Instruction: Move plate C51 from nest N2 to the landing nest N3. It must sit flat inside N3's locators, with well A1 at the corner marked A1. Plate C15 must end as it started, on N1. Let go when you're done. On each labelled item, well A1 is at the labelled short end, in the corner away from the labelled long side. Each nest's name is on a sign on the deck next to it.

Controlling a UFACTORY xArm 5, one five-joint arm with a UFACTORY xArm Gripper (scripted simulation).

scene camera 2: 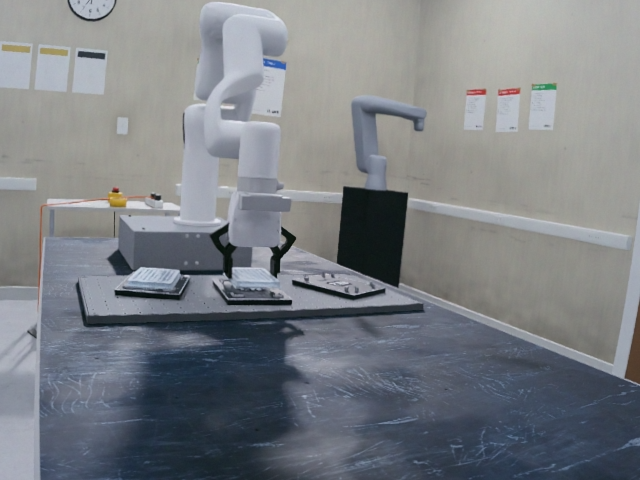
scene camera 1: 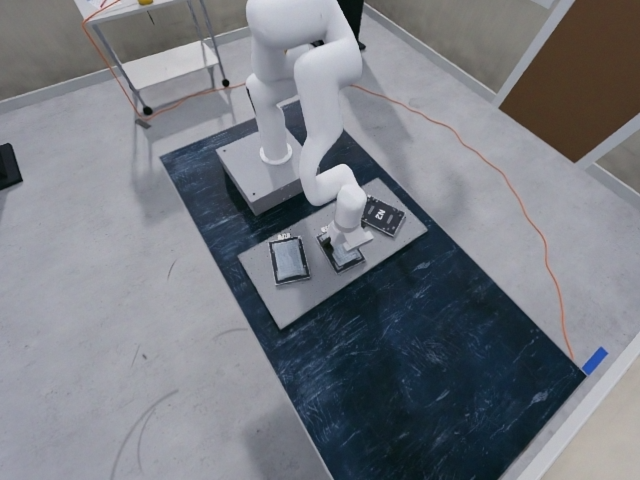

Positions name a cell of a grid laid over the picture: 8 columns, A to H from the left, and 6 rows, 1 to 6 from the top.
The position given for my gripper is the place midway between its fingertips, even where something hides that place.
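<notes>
I can see a nest N2 (scene camera 1: E3), and a plate C51 (scene camera 2: D4) is visible to me as well. My gripper (scene camera 2: D4) is also there to see.
</notes>
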